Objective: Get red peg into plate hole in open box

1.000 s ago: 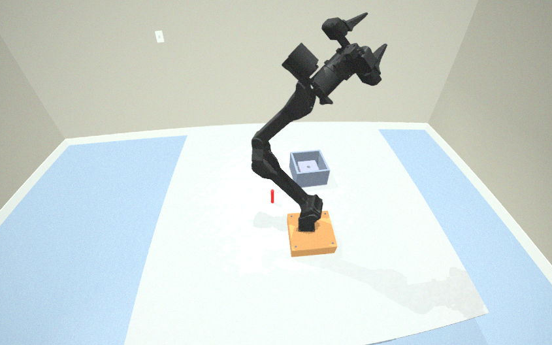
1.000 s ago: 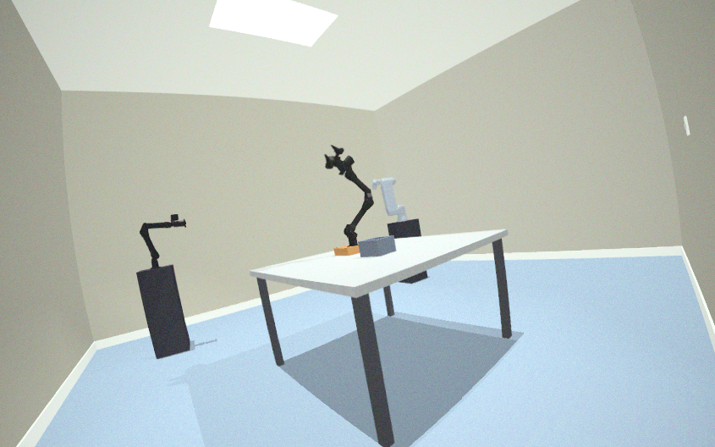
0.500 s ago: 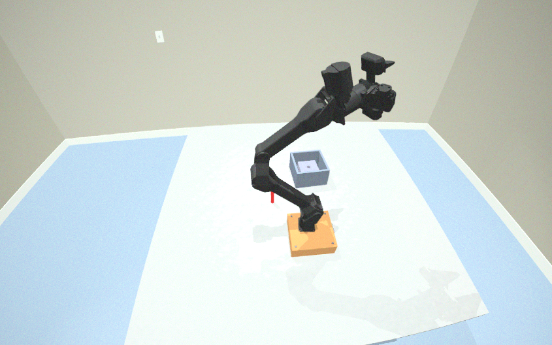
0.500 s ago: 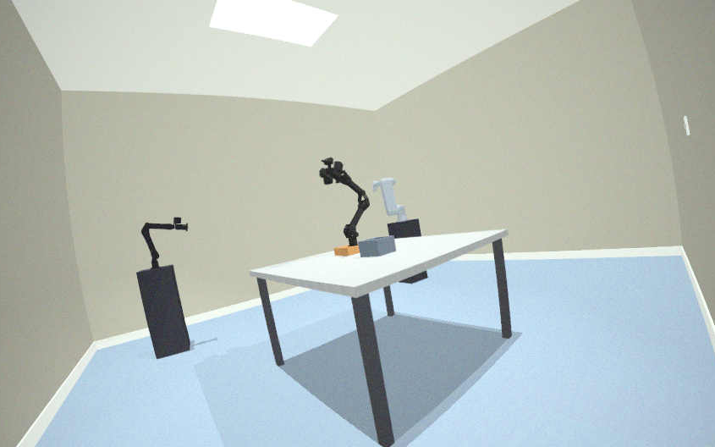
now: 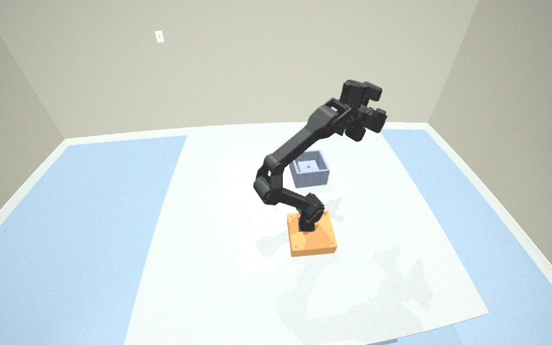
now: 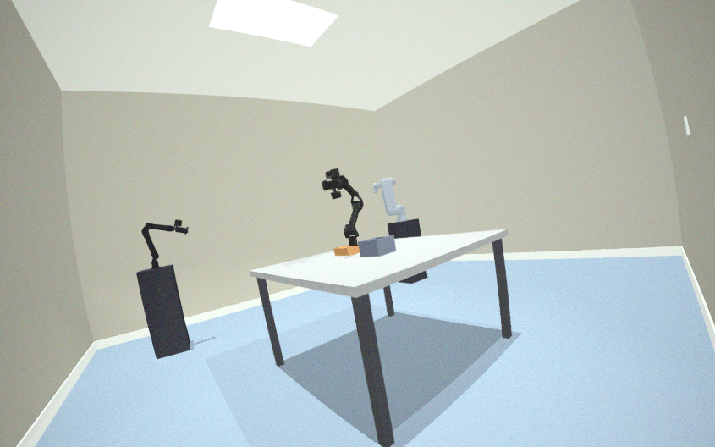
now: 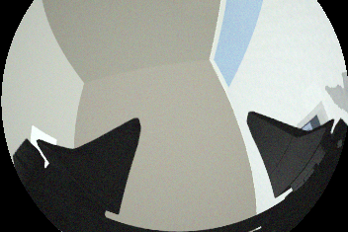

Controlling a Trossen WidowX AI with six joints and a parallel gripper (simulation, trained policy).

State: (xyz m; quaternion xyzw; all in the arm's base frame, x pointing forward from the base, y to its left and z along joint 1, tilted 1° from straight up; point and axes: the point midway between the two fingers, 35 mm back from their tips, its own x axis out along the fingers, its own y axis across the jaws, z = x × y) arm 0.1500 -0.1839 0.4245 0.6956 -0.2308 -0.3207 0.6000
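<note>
Right now the red peg is 430 mm below my gripper tip, 340 mm to the left of it and 30 mm behind it. Also, from my gripper tip: grey box (450 mm below, 170 mm to the left, 160 mm ahead); plate (430 mm below, 170 mm to the left, 160 mm ahead).
</note>
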